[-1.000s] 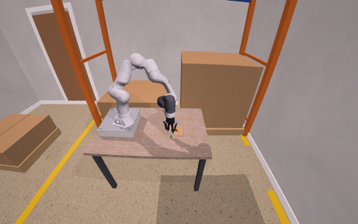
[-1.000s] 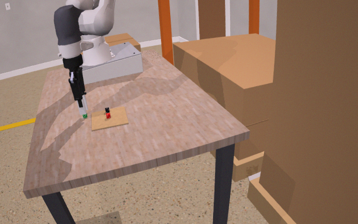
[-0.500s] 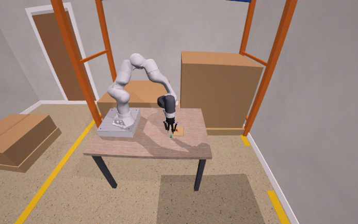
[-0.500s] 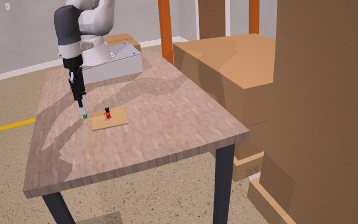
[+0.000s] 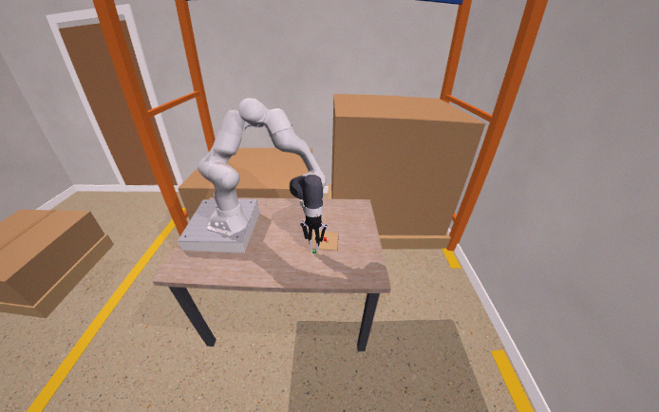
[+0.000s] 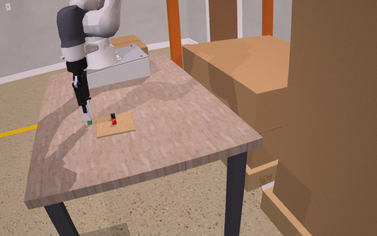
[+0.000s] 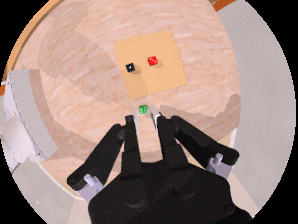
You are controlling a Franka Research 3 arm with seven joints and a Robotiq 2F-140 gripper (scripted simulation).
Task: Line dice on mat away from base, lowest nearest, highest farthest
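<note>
My hand is 5 cm above the green die. The rest, counted from my hand: tan mat 10 cm to the left, 6 cm below, 4 cm ahead; red die 10 cm to the left, 4 cm below, 4 cm ahead; black die 9 cm to the left, 4 cm below, 1 cm behind.
</note>
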